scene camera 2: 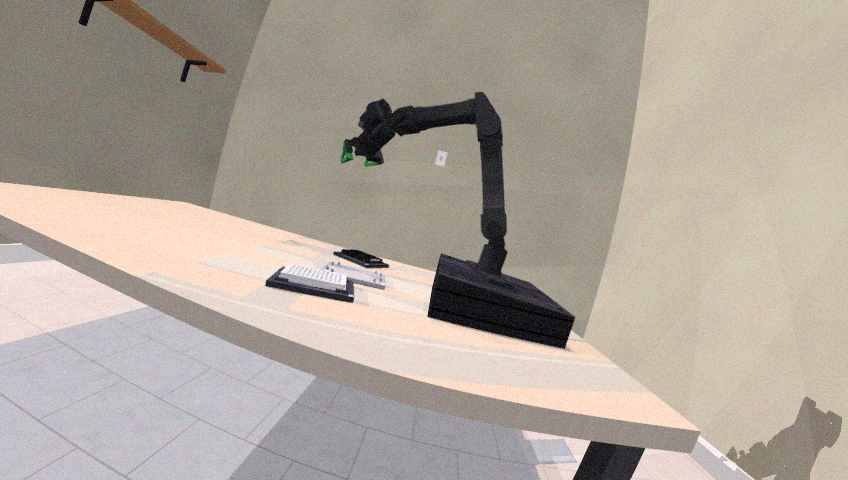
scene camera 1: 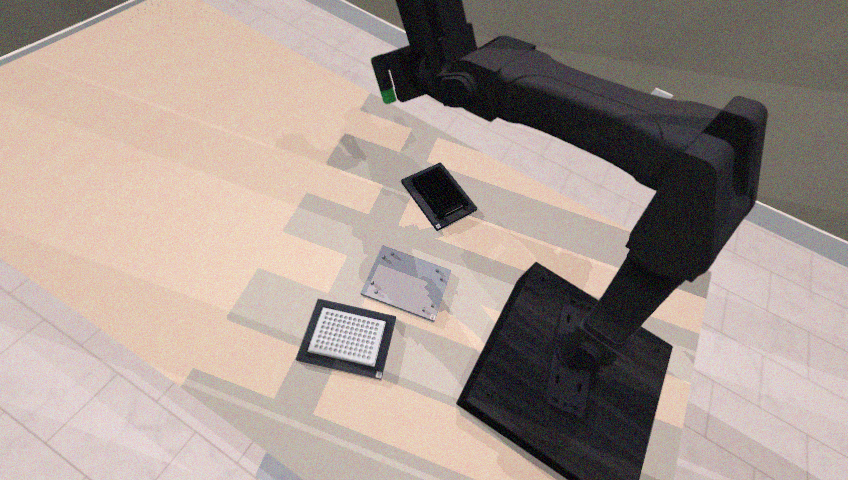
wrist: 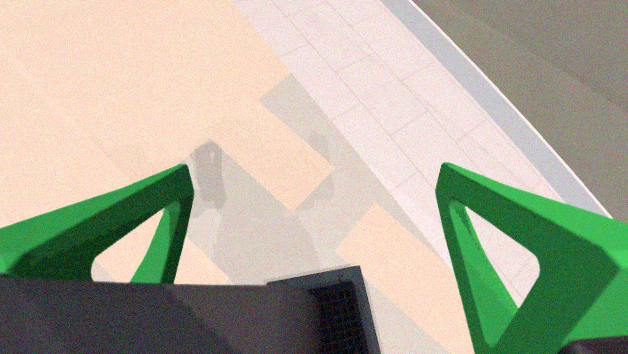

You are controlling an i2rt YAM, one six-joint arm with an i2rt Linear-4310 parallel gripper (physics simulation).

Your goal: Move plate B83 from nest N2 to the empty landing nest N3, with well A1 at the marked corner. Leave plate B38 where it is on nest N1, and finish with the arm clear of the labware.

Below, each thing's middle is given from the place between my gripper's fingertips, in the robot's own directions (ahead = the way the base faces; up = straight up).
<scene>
My gripper is now 110 mm past the black plate (scene camera 1: 436,188) and 310 mm above it. Round my hand: white multi-well plate (scene camera 1: 341,335) 50 mm behind, 400 mm to the left, 310 mm below; then grey plate holder (scene camera 1: 397,279) 120 mm behind, 250 mm to the left, 310 mm below.
</scene>
